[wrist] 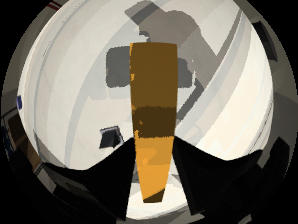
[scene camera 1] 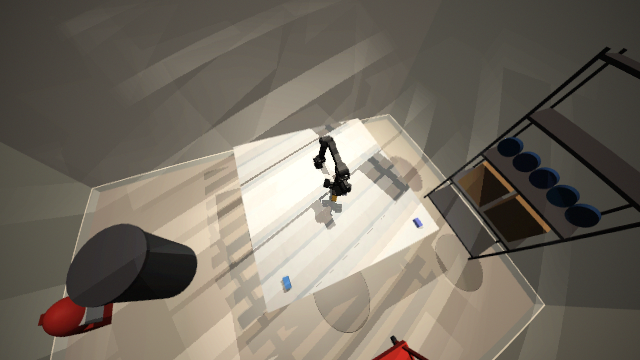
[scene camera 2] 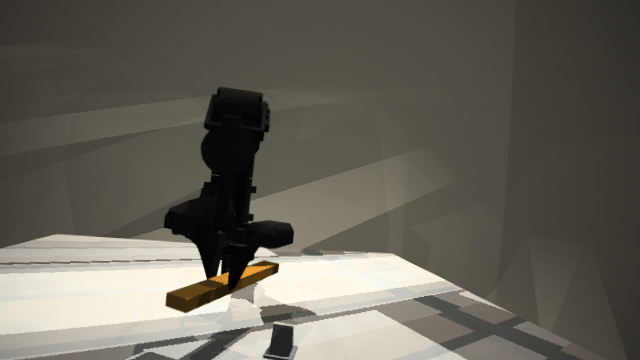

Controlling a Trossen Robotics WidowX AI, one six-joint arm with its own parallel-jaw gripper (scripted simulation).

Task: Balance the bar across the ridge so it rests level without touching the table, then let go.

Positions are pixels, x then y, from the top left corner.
Scene:
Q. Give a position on an orange bar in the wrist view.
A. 153,80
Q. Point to an orange bar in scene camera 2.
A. At 186,299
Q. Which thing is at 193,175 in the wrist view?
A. My gripper.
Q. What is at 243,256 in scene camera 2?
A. My gripper.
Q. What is my gripper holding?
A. An orange bar.

